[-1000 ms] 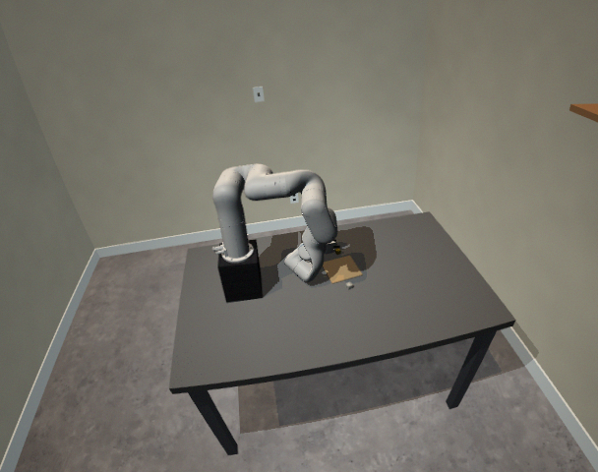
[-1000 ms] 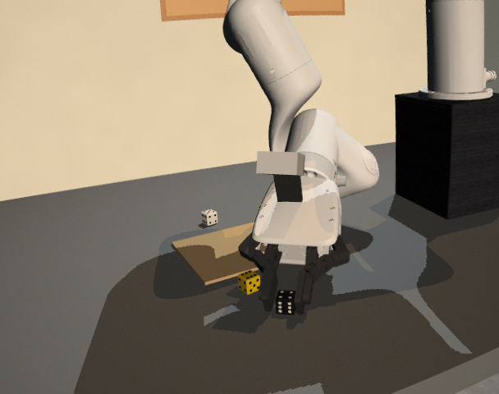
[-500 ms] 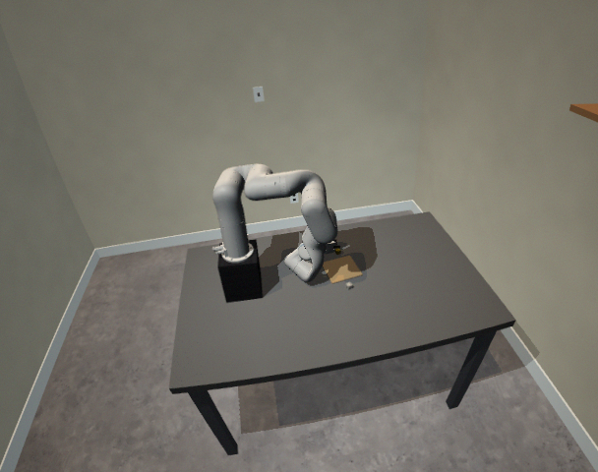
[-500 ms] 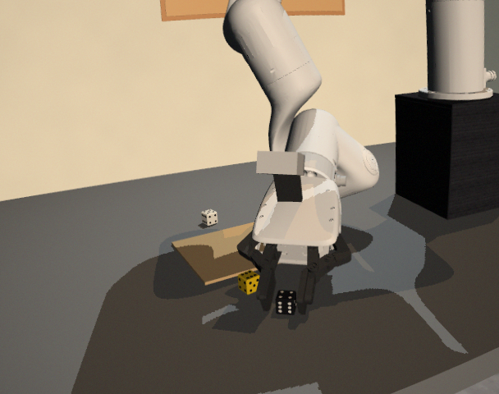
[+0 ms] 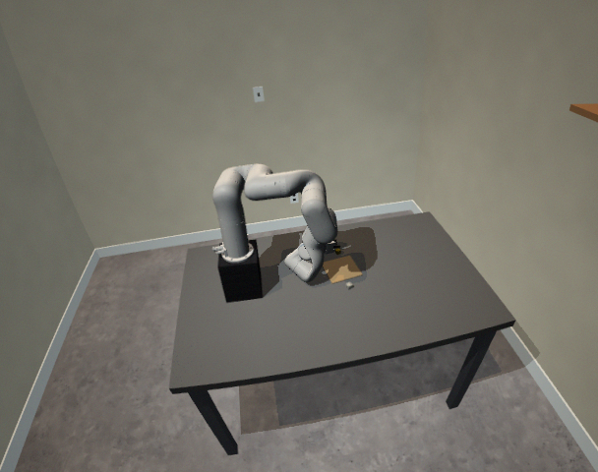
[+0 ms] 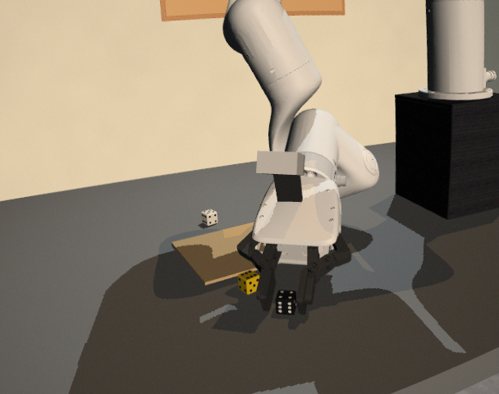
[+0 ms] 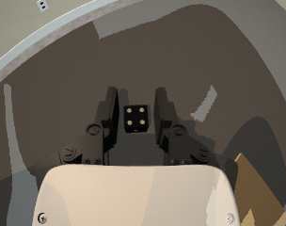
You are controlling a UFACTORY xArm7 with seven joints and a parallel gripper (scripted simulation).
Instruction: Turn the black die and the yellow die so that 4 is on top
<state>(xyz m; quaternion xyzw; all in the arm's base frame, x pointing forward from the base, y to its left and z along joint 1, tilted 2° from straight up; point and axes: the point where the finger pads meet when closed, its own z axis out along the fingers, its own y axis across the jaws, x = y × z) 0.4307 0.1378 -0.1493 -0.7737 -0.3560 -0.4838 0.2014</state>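
The black die is 1 cm below my hand. Round my hand: tan mat 1 cm behind, 17 cm to the right, 2 cm below; yellow die 2 cm ahead, 6 cm to the right, 1 cm below; white die 2 cm behind, 29 cm to the right, 1 cm below.
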